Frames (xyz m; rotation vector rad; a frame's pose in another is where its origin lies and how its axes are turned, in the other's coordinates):
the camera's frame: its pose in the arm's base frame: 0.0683 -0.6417 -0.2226 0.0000 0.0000 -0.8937
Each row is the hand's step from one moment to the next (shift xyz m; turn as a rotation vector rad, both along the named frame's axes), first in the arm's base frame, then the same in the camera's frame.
Working: the arm's base frame: its pose in the camera's frame: -0.5429 0.3488 0.2226 0.0000 0.0000 0.8937

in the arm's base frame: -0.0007 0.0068 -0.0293 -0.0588 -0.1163 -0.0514
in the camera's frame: -0.0057 0.0037 -0.0293 0.0538 -0.1187 -0.0514
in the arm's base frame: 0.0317 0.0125 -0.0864 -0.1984 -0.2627 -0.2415
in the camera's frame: 0.0101 0.0325 -0.0864 0.0804 -0.3192 -0.2415
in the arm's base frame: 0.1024 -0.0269 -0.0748 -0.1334 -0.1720 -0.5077
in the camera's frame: 0.0851 0.0630 -0.0748 0.0505 -0.2117 -0.5077
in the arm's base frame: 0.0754 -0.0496 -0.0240 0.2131 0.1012 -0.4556
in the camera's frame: 0.0859 0.0277 -0.0240 0.0546 0.2295 -0.4556
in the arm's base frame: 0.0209 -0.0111 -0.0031 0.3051 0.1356 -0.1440
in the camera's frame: 0.0217 0.0093 -0.0031 0.0855 0.3228 -0.1440
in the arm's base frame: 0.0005 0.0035 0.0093 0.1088 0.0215 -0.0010
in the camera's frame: -0.0024 0.0026 0.0093 0.0514 0.0983 -0.0010
